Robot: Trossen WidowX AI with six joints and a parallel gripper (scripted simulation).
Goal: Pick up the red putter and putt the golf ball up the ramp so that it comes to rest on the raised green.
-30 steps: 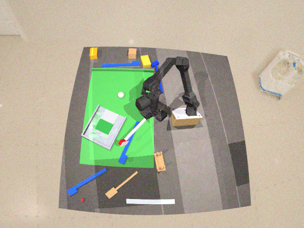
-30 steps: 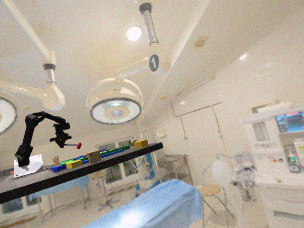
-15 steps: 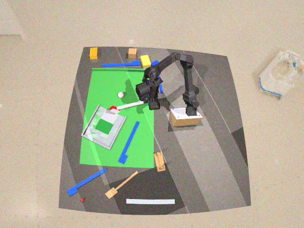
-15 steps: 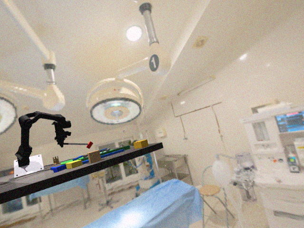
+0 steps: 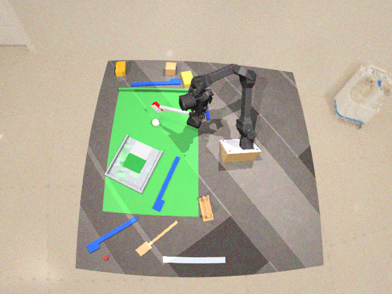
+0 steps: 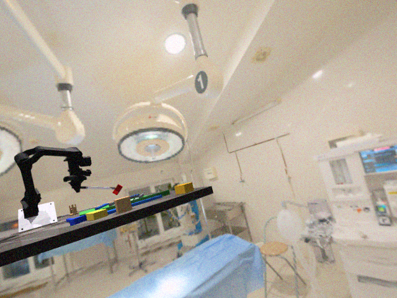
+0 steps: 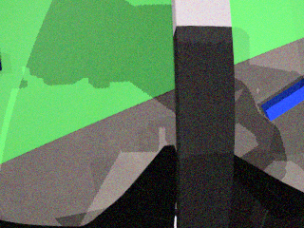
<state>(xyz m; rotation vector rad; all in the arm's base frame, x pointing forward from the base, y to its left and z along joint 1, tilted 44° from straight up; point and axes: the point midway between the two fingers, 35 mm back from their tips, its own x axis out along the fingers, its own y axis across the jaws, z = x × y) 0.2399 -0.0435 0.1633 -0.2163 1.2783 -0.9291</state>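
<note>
The red putter is 11 cm ahead of my gripper tip, 5 cm to the right of it and 1 cm below it. Round my gripper tip: wooden stand 1 cm behind, 42 cm to the left, 11 cm below; then white golf ball 21 cm ahead, 6 cm to the right, 12 cm below; then green mat 24 cm ahead, 7 cm to the left, 14 cm below.
</note>
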